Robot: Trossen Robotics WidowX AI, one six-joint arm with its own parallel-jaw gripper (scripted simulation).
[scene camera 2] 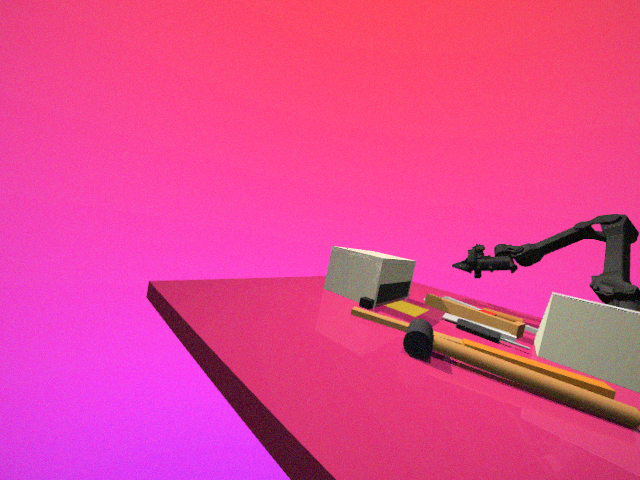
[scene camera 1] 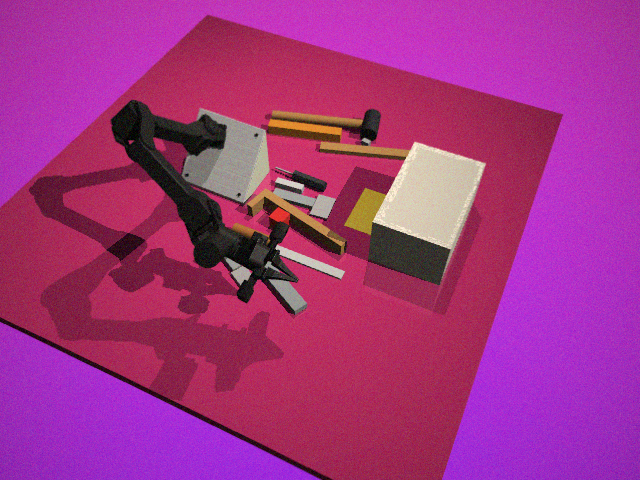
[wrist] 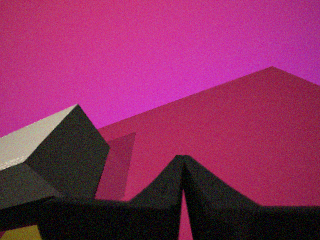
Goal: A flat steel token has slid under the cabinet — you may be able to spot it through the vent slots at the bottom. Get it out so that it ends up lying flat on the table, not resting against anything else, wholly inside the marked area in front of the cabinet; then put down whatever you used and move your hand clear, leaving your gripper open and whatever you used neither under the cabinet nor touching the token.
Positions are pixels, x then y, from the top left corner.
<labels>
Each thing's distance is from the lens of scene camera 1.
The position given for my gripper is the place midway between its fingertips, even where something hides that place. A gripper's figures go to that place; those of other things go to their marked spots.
my gripper (scene camera 1: 297, 281): 125 cm
orange bar (scene camera 1: 324, 133): 174 cm
wooden stick (scene camera 1: 379, 152): 172 cm
l-shaped wooden stick (scene camera 1: 266, 198): 156 cm
The marked spots on the orange bar and the l-shaped wooden stick are 31 cm apart.
</labels>
